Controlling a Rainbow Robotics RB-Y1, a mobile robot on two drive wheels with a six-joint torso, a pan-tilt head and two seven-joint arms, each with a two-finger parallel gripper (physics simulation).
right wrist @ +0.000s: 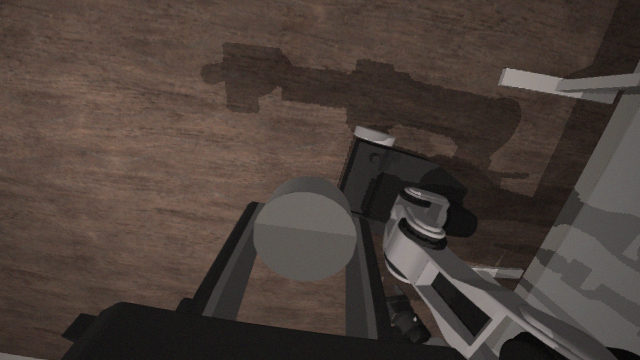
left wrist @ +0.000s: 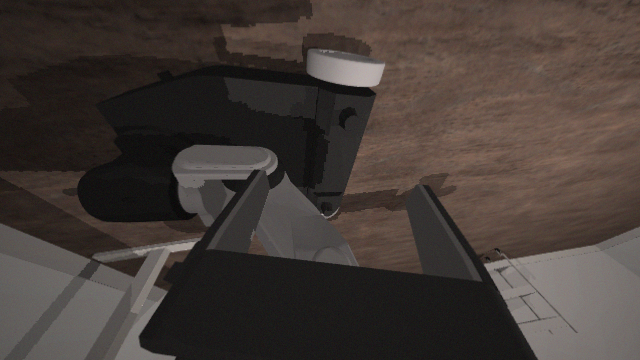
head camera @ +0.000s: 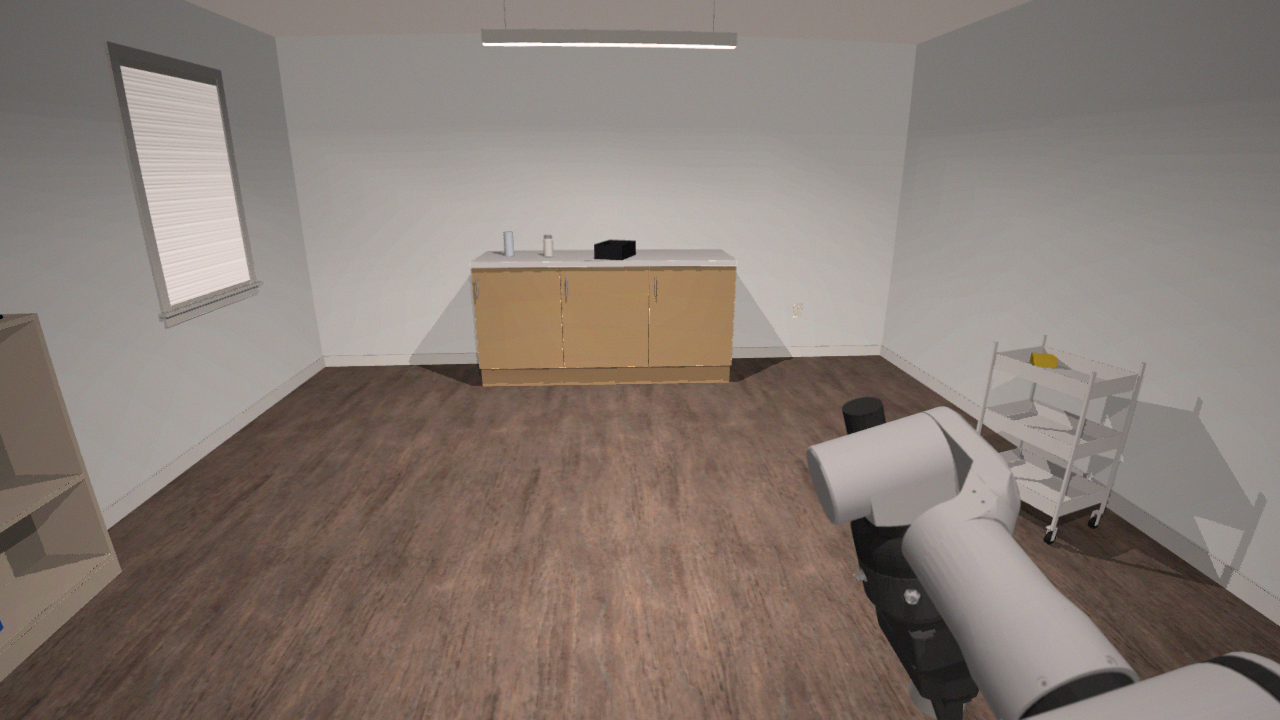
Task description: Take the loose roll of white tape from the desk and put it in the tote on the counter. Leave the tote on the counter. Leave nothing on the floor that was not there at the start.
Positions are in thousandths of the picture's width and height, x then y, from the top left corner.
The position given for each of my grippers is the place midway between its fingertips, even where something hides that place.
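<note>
My left gripper (left wrist: 527, 518). My right gripper (head camera: 730, 967) (right wrist: 480, 612). Black tote (head camera: 478, 347), out of frame in the right wrist view, out of frame in the left wrist view. Counter (head camera: 518, 440). Window (head camera: 136, 162). White tape roll (right wrist: 477, 646).
</note>
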